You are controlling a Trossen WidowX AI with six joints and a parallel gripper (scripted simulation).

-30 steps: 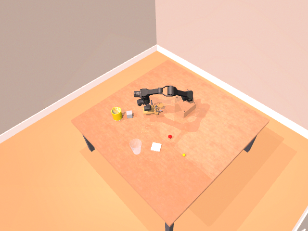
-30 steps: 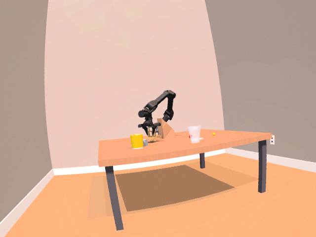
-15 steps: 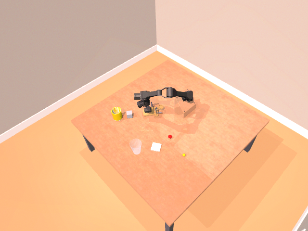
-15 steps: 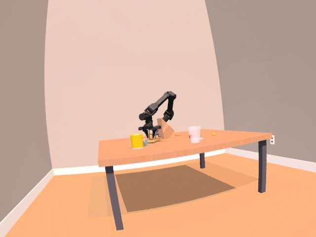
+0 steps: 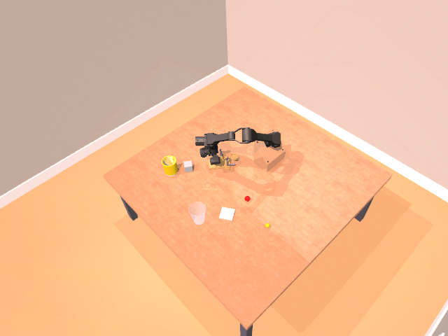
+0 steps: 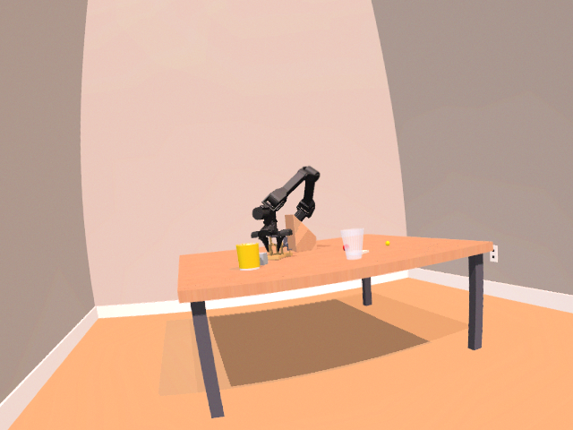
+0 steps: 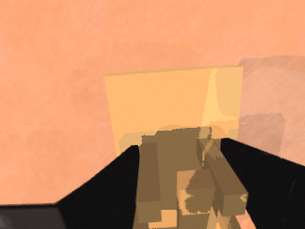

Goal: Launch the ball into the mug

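My gripper tip is now 35 cm to the right of the red ball, 3 cm short of it and 2 cm above it. Also, from my gripper tip: yellow mug (24 cm ahead, 14 cm to the right); grey cube (15 cm ahead, 8 cm to the right, 1 cm below); wooden catapult (5 cm to the left, 5 cm behind, 2 cm above).
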